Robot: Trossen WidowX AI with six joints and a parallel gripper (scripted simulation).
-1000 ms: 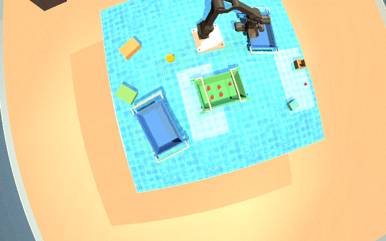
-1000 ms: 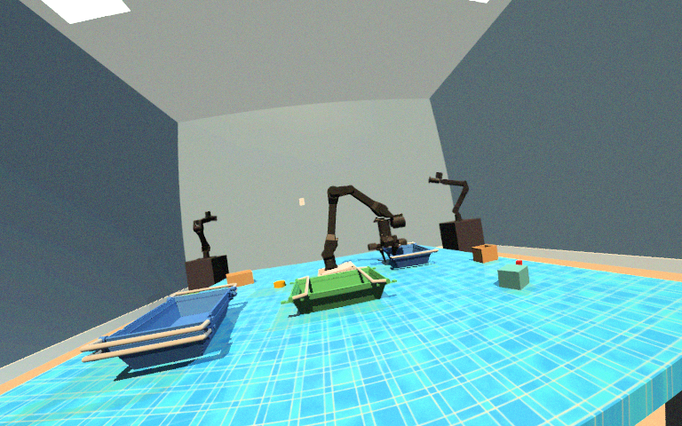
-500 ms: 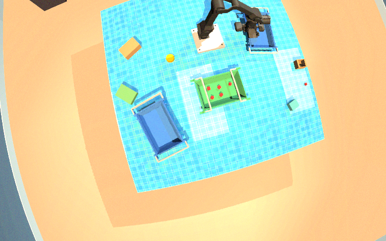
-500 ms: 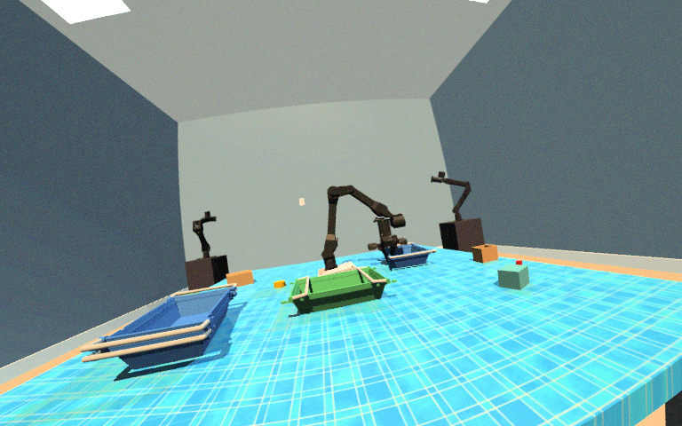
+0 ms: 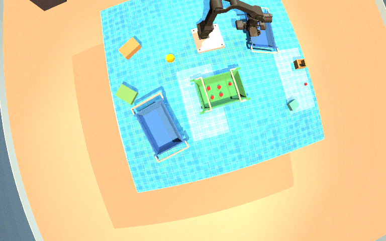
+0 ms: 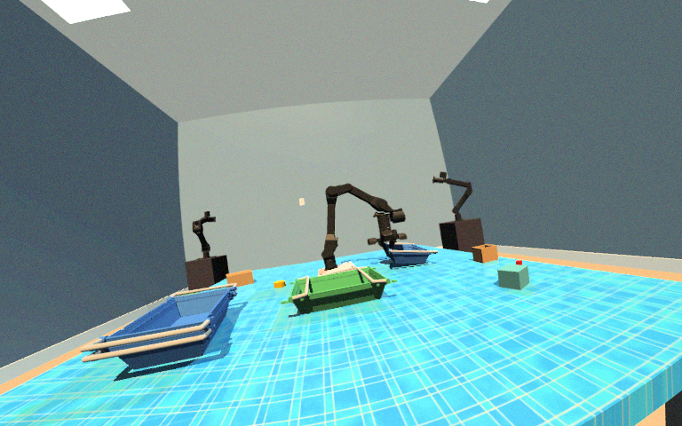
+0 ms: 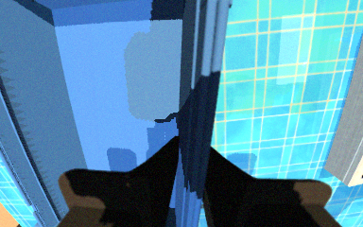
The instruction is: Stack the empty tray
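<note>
The blue tray lies 80 mm to the left of my gripper tip, 20 mm above it and 10 mm ahead of it. Also, from my gripper tip: yellow disc 520 mm to the right, 100 mm ahead, 30 mm below; then teal cube 520 mm ahead, 180 mm to the left, 10 mm below; then brown box 310 mm to the left, 260 mm ahead, 20 mm below.
</note>
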